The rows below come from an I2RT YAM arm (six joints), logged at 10 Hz.
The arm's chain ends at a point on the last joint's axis. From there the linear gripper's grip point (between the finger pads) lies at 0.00 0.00 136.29 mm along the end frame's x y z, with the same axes.
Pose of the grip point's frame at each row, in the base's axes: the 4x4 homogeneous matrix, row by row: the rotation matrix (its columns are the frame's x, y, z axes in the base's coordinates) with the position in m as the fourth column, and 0 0 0 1 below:
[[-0.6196 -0.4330 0.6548 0.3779], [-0.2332 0.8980 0.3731 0.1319], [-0.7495 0.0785 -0.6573 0.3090], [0 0 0 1]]
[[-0.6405 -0.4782 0.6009 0.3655], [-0.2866 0.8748 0.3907 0.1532], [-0.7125 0.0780 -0.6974 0.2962], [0 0 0 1]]
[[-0.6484 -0.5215 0.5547 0.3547], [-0.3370 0.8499 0.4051 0.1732], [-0.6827 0.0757 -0.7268 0.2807], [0 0 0 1]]
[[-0.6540 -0.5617 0.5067 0.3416], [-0.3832 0.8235 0.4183 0.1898], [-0.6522 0.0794 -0.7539 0.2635], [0 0 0 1]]
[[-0.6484 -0.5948 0.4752 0.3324], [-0.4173 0.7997 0.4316 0.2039], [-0.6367 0.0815 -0.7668 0.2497], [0 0 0 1]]
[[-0.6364 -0.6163 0.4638 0.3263], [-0.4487 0.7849 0.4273 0.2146], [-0.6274 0.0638 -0.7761 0.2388], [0 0 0 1]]
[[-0.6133 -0.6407 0.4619 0.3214], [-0.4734 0.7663 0.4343 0.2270], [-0.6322 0.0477 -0.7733 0.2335], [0 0 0 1]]
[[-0.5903 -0.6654 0.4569 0.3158], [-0.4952 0.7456 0.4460 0.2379], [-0.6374 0.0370 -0.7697 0.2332], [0 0 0 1]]
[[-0.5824 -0.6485 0.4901 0.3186], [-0.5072 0.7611 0.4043 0.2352], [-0.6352 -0.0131 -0.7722 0.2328], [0 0 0 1]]
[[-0.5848 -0.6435 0.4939 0.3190], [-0.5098 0.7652 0.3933 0.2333], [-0.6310 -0.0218 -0.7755 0.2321], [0 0 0 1]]
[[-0.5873 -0.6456 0.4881 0.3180], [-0.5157 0.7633 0.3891 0.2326], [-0.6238 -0.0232 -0.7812 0.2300], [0 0 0 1]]
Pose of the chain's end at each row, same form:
[[-0.6196 -0.4330 0.6548 0.2887], [-0.2332 0.8980 0.3731 0.0811], [-0.7495 0.0785 -0.6573 0.3986], [0 0 0 1]]
[[-0.6405 -0.4782 0.6009 0.2836], [-0.2866 0.8748 0.3907 0.1000], [-0.7125 0.0780 -0.6974 0.3912], [0 0 0 1]]
[[-0.6484 -0.5215 0.5547 0.2791], [-0.3370 0.8499 0.4051 0.1180], [-0.6827 0.0757 -0.7268 0.3798], [0 0 0 1]]
[[-0.6540 -0.5617 0.5067 0.2725], [-0.3832 0.8235 0.4183 0.1328], [-0.6522 0.0794 -0.7539 0.3662], [0 0 0 1]]
[[-0.6484 -0.5948 0.4752 0.2676], [-0.4173 0.7997 0.4316 0.1451], [-0.6367 0.0815 -0.7668 0.3542], [0 0 0 1]]
[[-0.6364 -0.6163 0.4638 0.2631], [-0.4487 0.7849 0.4273 0.1564], [-0.6274 0.0638 -0.7761 0.3446], [0 0 0 1]]
[[-0.6133 -0.6407 0.4619 0.2584], [-0.4734 0.7663 0.4343 0.1678], [-0.6322 0.0477 -0.7733 0.3389], [0 0 0 1]]
[[-0.5903 -0.6654 0.4569 0.2535], [-0.4952 0.7456 0.4460 0.1771], [-0.6374 0.0370 -0.7697 0.3381], [0 0 0 1]]
[[-0.5824 -0.6485 0.4901 0.2518], [-0.5072 0.7611 0.4043 0.1801], [-0.6352 -0.0131 -0.7722 0.3380], [0 0 0 1]]
[[-0.5848 -0.6435 0.4939 0.2517], [-0.5098 0.7652 0.3933 0.1797], [-0.6310 -0.0218 -0.7755 0.3378], [0 0 0 1]]
[[-0.5873 -0.6456 0.4881 0.2515], [-0.5157 0.7633 0.3891 0.1796], [-0.6238 -0.0232 -0.7812 0.3365], [0 0 0 1]]

